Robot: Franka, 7 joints.
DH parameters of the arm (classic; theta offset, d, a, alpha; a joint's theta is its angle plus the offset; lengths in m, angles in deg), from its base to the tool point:
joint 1: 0 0.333 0 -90
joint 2: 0 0 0 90
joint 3: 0 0.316 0.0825 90
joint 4: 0 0 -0.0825 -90
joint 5: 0 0.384 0 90
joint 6: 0 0 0.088 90
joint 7: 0 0.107 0 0
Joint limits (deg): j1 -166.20..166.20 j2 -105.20..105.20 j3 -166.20..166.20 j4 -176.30..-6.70 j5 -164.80..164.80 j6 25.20..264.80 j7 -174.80..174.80
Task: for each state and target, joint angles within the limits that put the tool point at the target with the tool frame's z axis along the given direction. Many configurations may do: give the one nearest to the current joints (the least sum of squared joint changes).
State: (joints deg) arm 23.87 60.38 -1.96 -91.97 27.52 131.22 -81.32
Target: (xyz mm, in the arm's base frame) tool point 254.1 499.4 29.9 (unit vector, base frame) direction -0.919 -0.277 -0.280
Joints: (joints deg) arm 39.27 63.44 19.61 -86.50 23.33 85.96 -81.32
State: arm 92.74 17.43 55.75 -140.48 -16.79 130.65 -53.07
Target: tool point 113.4 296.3 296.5 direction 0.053 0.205 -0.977
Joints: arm 64.34 -28.73 7.40 -173.47 11.35 156.76 -53.07
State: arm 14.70 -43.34 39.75 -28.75 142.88 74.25 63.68
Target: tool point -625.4 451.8 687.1 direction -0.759 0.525 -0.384
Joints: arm -16.61 -78.59 45.18 -40.53 137.68 118.44 63.68
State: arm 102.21 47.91 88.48 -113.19 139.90 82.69 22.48
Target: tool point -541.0 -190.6 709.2 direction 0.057 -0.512 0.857
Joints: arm 111.86 23.88 95.08 -102.34 128.00 94.52 22.48
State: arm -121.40 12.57 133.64 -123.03 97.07 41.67 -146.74
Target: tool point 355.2 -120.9 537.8 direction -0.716 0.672 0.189
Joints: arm -119.76 23.16 97.05 -116.97 49.64 31.58 -146.74
